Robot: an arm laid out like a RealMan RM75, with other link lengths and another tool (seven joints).
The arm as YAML. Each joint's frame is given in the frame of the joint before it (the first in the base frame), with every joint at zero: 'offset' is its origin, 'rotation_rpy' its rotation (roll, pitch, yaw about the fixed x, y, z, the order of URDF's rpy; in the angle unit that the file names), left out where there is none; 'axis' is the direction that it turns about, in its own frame. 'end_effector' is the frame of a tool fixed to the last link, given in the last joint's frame.
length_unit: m
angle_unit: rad
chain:
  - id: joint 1
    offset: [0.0, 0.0, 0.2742]
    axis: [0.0, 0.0, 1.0]
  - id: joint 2
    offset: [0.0, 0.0, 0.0]
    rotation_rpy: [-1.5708, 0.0, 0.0]
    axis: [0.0, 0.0, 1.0]
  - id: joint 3
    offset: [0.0, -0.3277, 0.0]
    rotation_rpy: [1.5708, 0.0, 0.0]
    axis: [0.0, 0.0, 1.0]
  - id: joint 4
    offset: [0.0, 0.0, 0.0]
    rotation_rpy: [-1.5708, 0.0, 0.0]
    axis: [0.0, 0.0, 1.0]
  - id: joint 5
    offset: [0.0, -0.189, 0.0]
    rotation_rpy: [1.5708, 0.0, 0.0]
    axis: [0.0, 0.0, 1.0]
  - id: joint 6
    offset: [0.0, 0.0, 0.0]
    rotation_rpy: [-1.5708, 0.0, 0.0]
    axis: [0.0, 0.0, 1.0]
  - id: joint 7
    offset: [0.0, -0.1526, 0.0]
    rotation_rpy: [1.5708, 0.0, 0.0]
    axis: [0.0, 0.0, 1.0]
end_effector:
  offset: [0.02, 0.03, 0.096]
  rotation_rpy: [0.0, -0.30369, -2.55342]
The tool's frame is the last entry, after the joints.
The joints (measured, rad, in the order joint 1, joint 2, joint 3, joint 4, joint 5, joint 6, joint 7), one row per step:
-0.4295 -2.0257 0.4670 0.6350 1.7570 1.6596 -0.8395
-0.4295 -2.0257 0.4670 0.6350 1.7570 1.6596 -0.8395
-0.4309 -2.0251 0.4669 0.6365 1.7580 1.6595 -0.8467
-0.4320 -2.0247 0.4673 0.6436 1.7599 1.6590 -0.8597
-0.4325 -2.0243 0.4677 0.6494 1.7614 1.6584 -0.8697
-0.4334 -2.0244 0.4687 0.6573 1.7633 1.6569 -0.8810
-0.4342 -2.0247 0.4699 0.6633 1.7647 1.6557 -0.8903
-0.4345 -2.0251 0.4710 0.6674 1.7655 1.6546 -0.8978
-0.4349 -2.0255 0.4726 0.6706 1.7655 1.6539 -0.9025
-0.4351 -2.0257 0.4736 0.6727 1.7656 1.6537 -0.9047
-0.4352 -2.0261 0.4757 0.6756 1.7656 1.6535 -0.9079
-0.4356 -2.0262 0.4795 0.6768 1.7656 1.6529 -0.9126
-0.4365 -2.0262 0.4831 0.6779 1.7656 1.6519 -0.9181
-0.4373 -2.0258 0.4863 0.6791 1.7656 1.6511 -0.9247
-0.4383 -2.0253 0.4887 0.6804 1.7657 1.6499 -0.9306
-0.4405 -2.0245 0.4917 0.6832 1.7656 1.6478 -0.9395
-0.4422 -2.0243 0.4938 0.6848 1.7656 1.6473 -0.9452
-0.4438 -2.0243 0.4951 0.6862 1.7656 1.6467 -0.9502
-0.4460 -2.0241 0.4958 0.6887 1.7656 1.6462 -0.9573
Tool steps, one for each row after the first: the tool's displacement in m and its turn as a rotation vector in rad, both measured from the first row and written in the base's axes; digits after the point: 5 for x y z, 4 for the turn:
0.00000 0.00000 0.00000 0.0000 0.0000 0.0000
0.00039 0.00052 0.00045 -0.0035 -0.0021 0.0024
0.00074 0.00130 0.00141 -0.0079 -0.0030 0.0064
0.00084 0.00187 0.00220 -0.0111 -0.0032 0.0098
0.00111 0.00271 0.00291 -0.0144 -0.0023 0.0133
0.00145 0.00333 0.00329 -0.0176 -0.0021 0.0161
0.00166 0.00372 0.00349 -0.0205 -0.0028 0.0191
0.00203 0.00399 0.00355 -0.0224 -0.0028 0.0200
0.00224 0.00410 0.00357 -0.0232 -0.0023 0.0200
0.00258 0.00410 0.00344 -0.0251 -0.0017 0.0198
0.00301 0.00403 0.00290 -0.0298 -0.0020 0.0205
0.00354 0.00419 0.00244 -0.0345 -0.0028 0.0216
0.00396 0.00439 0.00227 -0.0394 -0.0041 0.0234
0.00430 0.00482 0.00228 -0.0431 -0.0048 0.0253
0.00503 0.00583 0.00260 -0.0472 -0.0057 0.0276
0.00581 0.00631 0.00260 -0.0507 -0.0067 0.0281
0.00653 0.00683 0.00265 -0.0533 -0.0080 0.0288
0.00746 0.00765 0.00311 -0.0559 -0.0099 0.0298

